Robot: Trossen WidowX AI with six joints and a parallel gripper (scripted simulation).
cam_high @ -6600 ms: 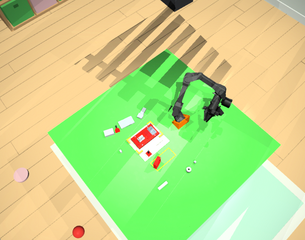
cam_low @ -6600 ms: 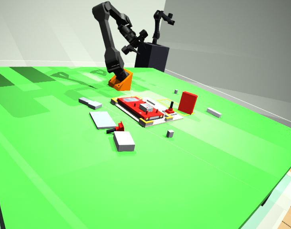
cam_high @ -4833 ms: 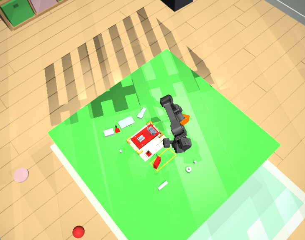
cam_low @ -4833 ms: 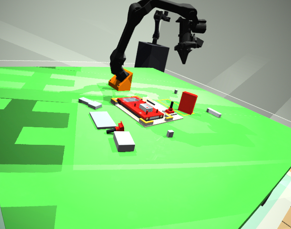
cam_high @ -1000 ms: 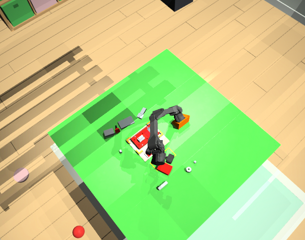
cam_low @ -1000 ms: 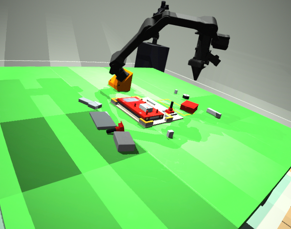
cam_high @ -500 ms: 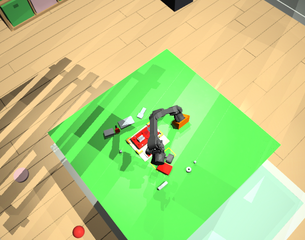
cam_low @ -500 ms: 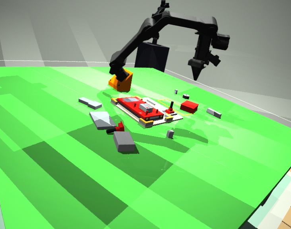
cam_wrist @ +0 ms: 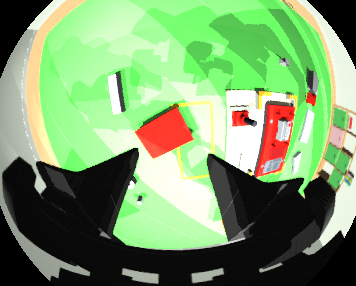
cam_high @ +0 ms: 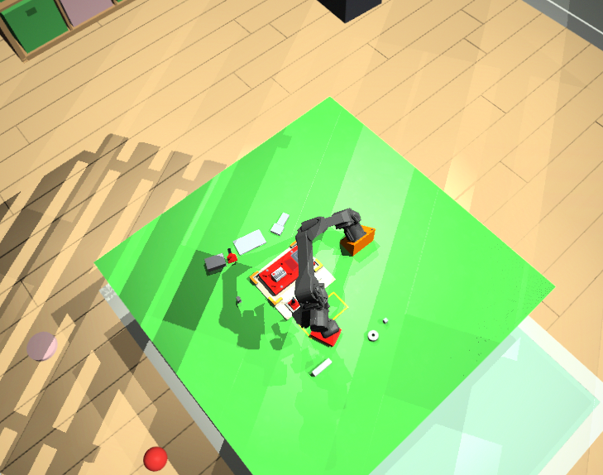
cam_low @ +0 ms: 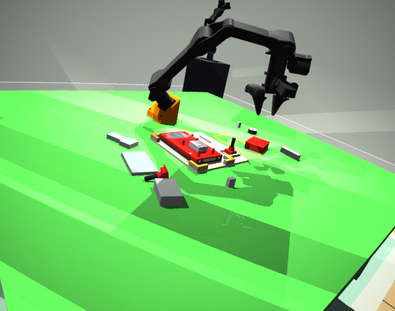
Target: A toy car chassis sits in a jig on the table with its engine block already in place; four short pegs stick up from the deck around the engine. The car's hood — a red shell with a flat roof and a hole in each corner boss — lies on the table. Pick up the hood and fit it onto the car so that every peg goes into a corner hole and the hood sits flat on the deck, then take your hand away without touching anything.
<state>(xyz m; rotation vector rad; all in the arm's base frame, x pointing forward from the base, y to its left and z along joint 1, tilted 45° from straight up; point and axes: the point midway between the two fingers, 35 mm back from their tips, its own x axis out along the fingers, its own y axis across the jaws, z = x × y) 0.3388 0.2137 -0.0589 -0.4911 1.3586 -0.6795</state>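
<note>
Now: the red hood 12 cm below my gripper tip, 2 cm to the left of it and 2 cm behind it. From my gripper tip the other things lie so: grey engine block: 26 cm to the right, 11 cm below, 1 cm behind.
</note>
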